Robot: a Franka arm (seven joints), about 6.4 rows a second.
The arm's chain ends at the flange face. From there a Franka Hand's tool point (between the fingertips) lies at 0.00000 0.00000 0.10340 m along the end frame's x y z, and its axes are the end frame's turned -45 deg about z.
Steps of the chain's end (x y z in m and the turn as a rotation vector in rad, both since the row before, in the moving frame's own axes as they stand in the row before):
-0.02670, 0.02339, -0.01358, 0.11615, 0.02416, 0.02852
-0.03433, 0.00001, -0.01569, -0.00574, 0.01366, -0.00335
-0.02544, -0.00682, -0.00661, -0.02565, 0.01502, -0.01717
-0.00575, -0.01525, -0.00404, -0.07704, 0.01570, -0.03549
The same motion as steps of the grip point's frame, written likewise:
-0.02509, -0.00890, -0.01431, 0.06505, 0.09921, 0.02852
-0.02370, -0.02285, -0.01570, -0.01372, 0.00560, -0.00335
-0.01392, -0.01983, -0.00666, -0.02876, -0.00752, -0.01717
0.00236, -0.00800, -0.00436, -0.06558, -0.04337, -0.03549

